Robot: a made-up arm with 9 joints.
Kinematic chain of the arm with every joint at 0, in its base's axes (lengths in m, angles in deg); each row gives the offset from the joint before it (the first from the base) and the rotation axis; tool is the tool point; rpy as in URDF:
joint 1: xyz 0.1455 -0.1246 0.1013 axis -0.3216 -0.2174 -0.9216
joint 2: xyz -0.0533 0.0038 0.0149 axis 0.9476 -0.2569 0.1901
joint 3: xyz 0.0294 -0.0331 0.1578 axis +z
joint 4: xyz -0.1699 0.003 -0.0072 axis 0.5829 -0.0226 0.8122
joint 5: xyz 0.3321 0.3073 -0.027 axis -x
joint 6: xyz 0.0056 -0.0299 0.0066 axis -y
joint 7: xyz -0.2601 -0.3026 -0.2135 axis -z
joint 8: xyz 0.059 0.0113 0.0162 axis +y
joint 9: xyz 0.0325 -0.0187 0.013 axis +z
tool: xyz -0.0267 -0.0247 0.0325 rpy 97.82 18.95 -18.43
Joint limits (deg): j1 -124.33..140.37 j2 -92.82..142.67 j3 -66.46..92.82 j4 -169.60..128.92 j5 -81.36..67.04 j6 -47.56..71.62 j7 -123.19..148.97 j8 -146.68..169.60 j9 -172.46..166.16
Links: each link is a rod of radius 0.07 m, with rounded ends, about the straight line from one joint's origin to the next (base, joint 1, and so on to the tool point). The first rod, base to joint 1, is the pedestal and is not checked.
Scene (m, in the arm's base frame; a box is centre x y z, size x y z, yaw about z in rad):
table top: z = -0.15
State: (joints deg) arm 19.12 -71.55 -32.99 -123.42 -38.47 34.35 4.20 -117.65 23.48
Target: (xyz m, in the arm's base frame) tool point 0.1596 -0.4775 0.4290
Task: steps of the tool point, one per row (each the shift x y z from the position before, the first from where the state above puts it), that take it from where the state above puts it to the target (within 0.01 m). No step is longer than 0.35 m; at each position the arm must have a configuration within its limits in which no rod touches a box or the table.
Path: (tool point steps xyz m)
1: 0.0474 -0.2619 0.1514
2: 0.1517 -0.2227 0.0604
3: 0.1975 -0.1416 -0.0261
4: 0.1844 -0.0528 -0.0881

